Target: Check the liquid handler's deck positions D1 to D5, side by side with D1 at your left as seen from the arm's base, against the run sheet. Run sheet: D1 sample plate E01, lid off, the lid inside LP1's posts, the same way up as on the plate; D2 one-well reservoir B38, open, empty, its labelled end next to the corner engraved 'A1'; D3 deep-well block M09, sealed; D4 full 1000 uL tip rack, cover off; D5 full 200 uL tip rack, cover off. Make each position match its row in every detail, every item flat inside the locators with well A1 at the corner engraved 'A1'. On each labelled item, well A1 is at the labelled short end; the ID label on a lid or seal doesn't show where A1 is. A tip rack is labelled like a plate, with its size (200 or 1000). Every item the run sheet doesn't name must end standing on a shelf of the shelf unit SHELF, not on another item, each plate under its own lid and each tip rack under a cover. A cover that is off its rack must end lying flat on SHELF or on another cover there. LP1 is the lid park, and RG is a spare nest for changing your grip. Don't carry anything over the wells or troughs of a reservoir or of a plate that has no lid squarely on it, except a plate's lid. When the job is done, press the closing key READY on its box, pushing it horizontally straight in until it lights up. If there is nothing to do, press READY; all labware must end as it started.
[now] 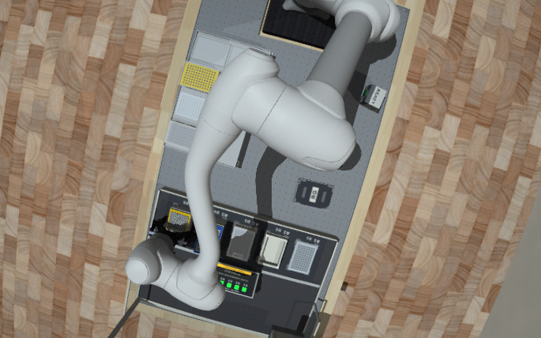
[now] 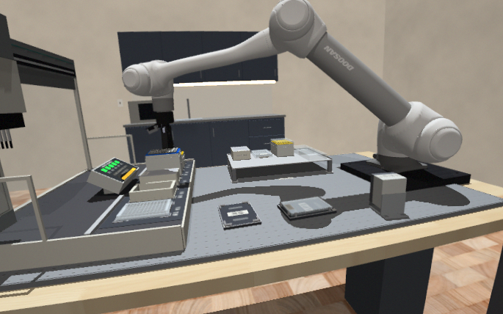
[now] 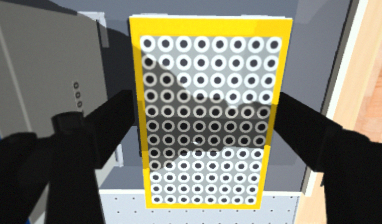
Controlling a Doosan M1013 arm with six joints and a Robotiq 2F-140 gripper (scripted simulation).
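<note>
The yellow-framed tip rack lies 1 cm behind my hand, 1 cm to the right of it and 1 cm above it. The rest, counted from my hand: cream reservoir (3 cm ahead, 37 cm to the left, 3 cm below); then blue-framed tip rack (12 cm to the left, 4 cm above); then shelf unit (49 cm behind, 4 cm to the left, 3 cm below).
</note>
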